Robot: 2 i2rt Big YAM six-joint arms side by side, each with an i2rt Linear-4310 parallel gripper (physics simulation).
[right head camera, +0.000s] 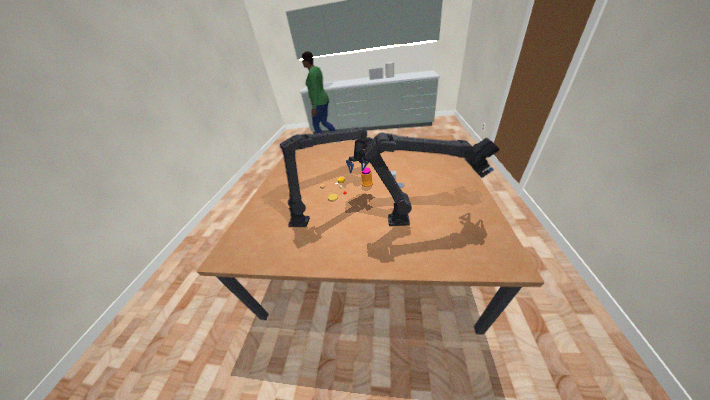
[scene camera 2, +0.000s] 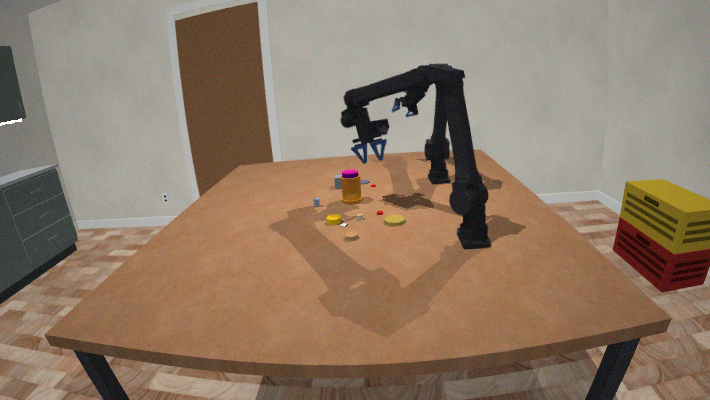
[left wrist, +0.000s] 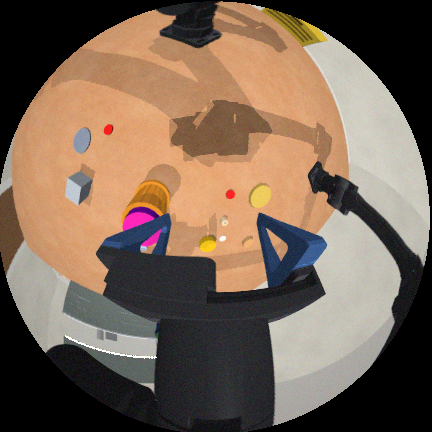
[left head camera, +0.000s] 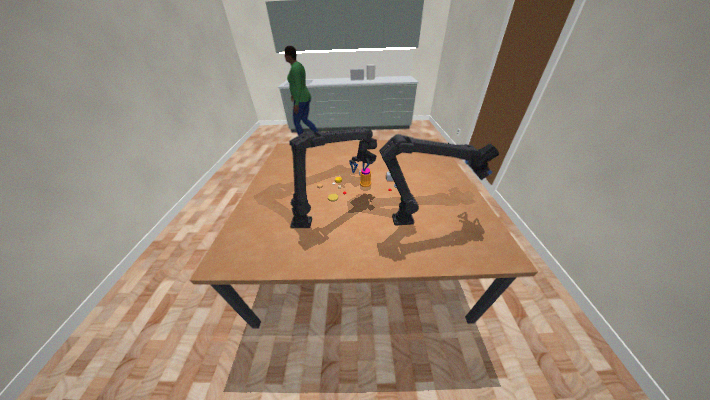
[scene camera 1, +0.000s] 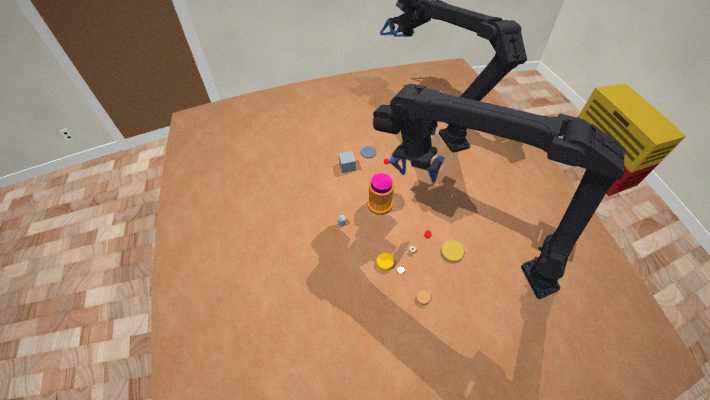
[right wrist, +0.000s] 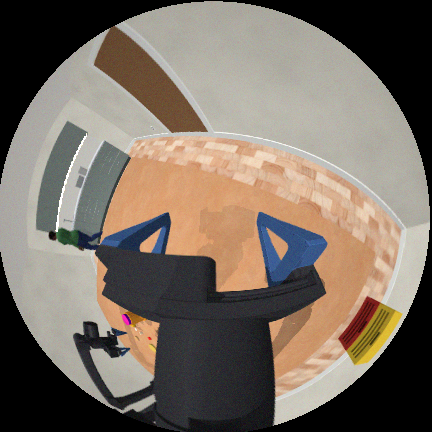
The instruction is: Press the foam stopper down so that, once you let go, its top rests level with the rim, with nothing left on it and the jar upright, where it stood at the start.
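Observation:
The orange see-through jar point(left head camera: 366, 180) point(right head camera: 367, 180) point(scene camera 1: 380, 202) point(scene camera 2: 351, 191) point(left wrist: 148, 197) stands upright on the table. The foam stopper, magenta on top with a purple side point(scene camera 1: 381, 183) point(scene camera 2: 350, 173) point(left wrist: 140, 225), sits in its mouth and stands up above the rim. My left gripper point(scene camera 1: 418, 177) point(scene camera 2: 373, 160) point(left wrist: 213, 217) is open and empty, above the jar's height and a little to the right of it in scene camera 2. In the left wrist view its left finger partly covers the stopper. My right gripper point(scene camera 1: 388, 34) point(right wrist: 213, 216) is open and empty, high up and far from the jar.
A grey cube point(scene camera 1: 347, 162), a grey-blue disc point(scene camera 1: 368, 152), and a small red piece point(scene camera 1: 386, 161) lie beyond the jar. A small grey cylinder point(scene camera 1: 342, 220), yellow discs point(scene camera 1: 385, 261) point(scene camera 1: 452, 251), another red piece point(scene camera 1: 428, 234), and an orange disc point(scene camera 1: 423, 297) lie nearer.

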